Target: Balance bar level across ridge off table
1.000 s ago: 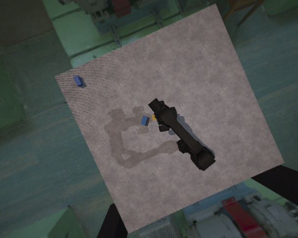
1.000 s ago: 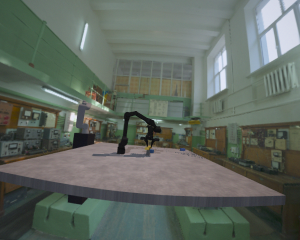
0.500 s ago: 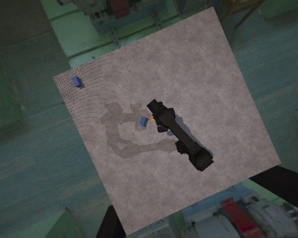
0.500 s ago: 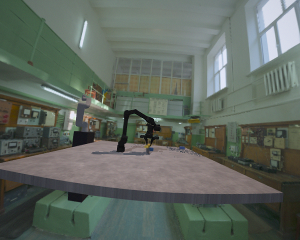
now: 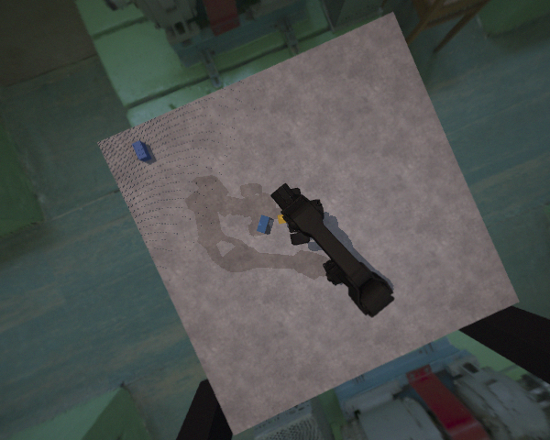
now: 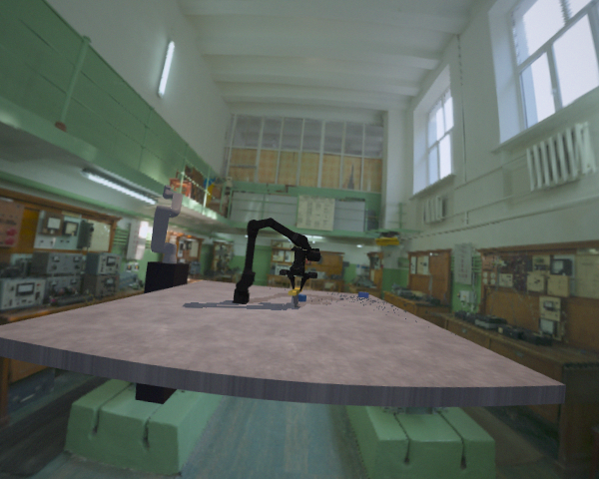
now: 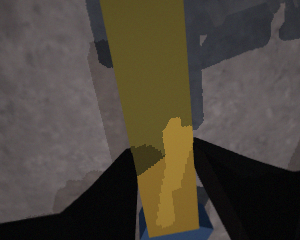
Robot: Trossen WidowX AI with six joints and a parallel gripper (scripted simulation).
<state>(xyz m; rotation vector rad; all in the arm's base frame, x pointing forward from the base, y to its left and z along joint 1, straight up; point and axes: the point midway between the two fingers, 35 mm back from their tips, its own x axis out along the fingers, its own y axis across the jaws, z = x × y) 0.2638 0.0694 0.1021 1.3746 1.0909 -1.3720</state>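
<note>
Now: the yellow bar 10 mm behind my gripper tip and 30 mm to the right of it.
</note>
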